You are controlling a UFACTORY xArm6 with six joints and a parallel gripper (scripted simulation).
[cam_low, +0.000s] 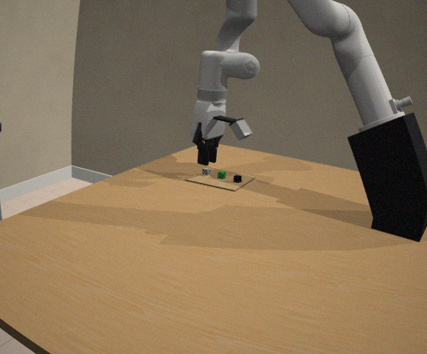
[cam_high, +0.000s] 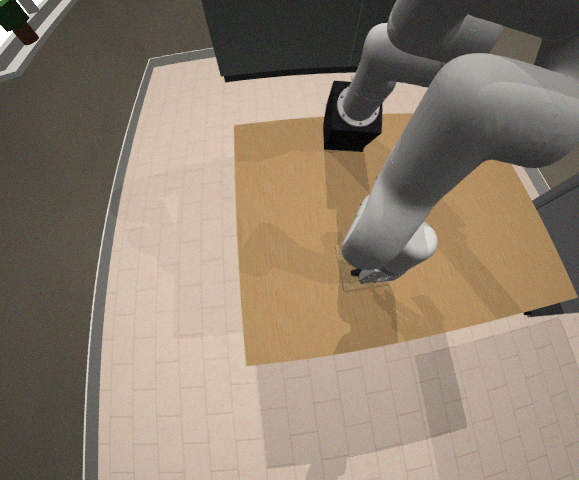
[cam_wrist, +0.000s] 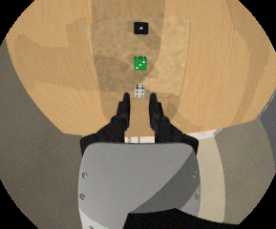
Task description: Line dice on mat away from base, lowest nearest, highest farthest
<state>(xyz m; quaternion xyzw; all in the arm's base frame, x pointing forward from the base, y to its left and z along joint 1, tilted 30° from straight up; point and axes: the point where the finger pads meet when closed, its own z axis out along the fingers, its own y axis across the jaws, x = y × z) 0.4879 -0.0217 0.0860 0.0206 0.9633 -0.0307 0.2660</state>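
Now: hand 4 cm above the white die. The rest, counted from my hand: thin tan mat: 5 cm behind, 5 cm below; black die: 10 cm behind, 1 cm to the left, 4 cm below; green die: 5 cm behind, 4 cm below.
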